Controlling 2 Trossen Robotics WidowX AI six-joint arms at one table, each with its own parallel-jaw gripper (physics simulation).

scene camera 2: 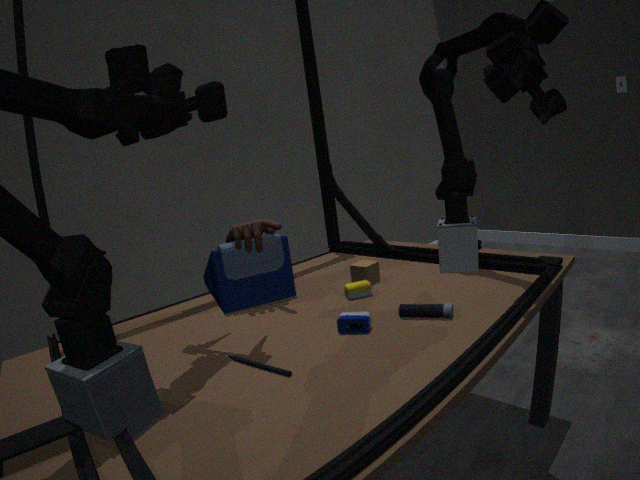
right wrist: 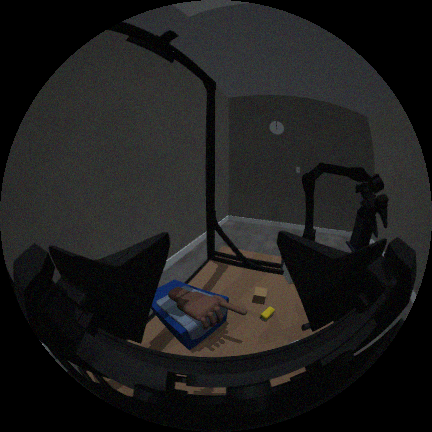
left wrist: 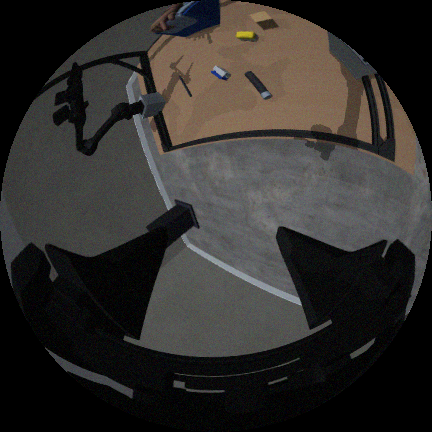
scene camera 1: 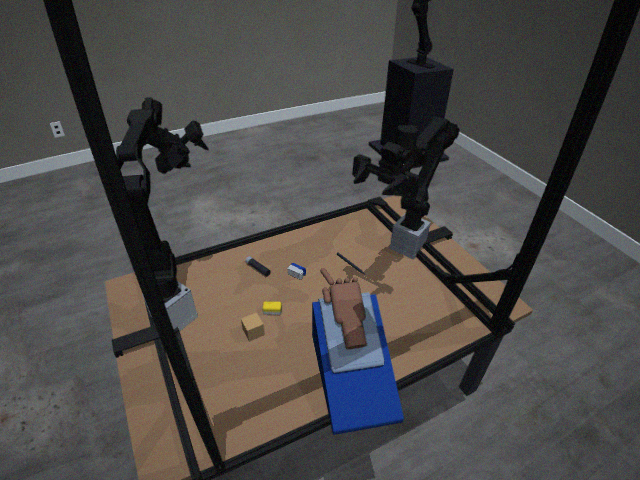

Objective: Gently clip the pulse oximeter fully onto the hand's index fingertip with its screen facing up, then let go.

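Seen in the pictures: left gripper, fingertip midpoint: (scene camera 2: 532,106) (right wrist: 380,232) (left wrist: 223,232) (scene camera 1: 199,157); right gripper, fingertip midpoint: (right wrist: 224,238) (scene camera 1: 368,187); left arm's base, origin of the base link: (scene camera 2: 457,221) (scene camera 1: 166,291); right arm's base, origin of the base link: (scene camera 2: 92,356) (left wrist: 140,106) (scene camera 1: 412,223).
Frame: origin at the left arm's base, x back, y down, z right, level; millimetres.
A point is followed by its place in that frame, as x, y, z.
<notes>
The pulse oximeter (scene camera 1: 296,271) @[-366, 90, 187] (scene camera 2: 354,323) @[-395, 97, 172] (left wrist: 220,72) @[-373, 88, 164], a small blue and white block, lies on the table, its blue face with a dark screen toward scene camera 2. The brown hand (scene camera 1: 347,304) @[-232, -57, 467] (right wrist: 200,306) @[-272, -74, 447] rests on a raised support, its index finger (scene camera 1: 326,275) (right wrist: 234,307) stretched out past the support's edge with nothing on it. My left gripper (scene camera 1: 198,157) @[-319, -243, -160] (left wrist: 223,232) @[-319, -243, -160] is open and empty, high and away from the oximeter. My right gripper (scene camera 1: 371,186) @[-388, -313, 411] (right wrist: 224,238) @[-388, -313, 411] is open and empty, raised beyond the hand's finger side.
A blue wedge (scene camera 1: 364,403) @[-88, 76, 622] (scene camera 2: 258,297) @[-273, 98, 436] with a pale cloth (scene camera 1: 356,359) @[-153, 24, 552] bears the hand. A black flashlight (scene camera 1: 257,266) @[-311, 97, 61] (scene camera 2: 424,311) @[-332, 102, 56], a yellow and white block (scene camera 1: 271,307) @[-196, 88, 226], a wooden cube (scene camera 1: 252,326) @[-98, 70, 241] and a dark pen (scene camera 1: 350,262) @[-531, 111, 295] lie on the table. Black frame posts stand around it.
</notes>
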